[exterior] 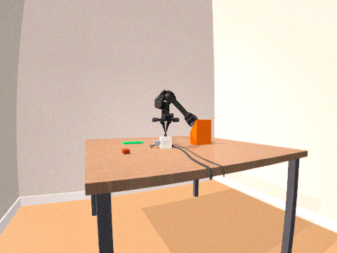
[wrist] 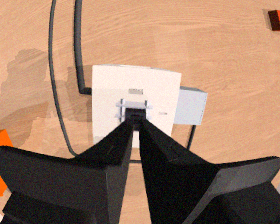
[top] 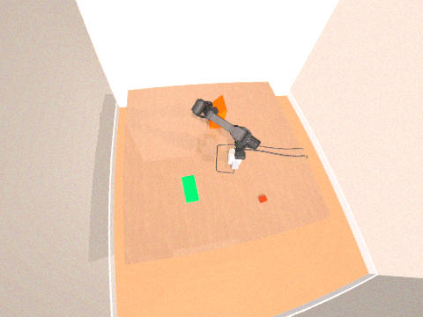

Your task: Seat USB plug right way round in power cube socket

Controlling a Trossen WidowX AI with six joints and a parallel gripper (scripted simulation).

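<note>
My gripper tip is 20 mm above the dark USB plug. The rest, counted from my gripper tip: USB socket: 40 mm below; then flat green strip: 120 mm ahead, 340 mm to the right, 110 mm below.
</note>
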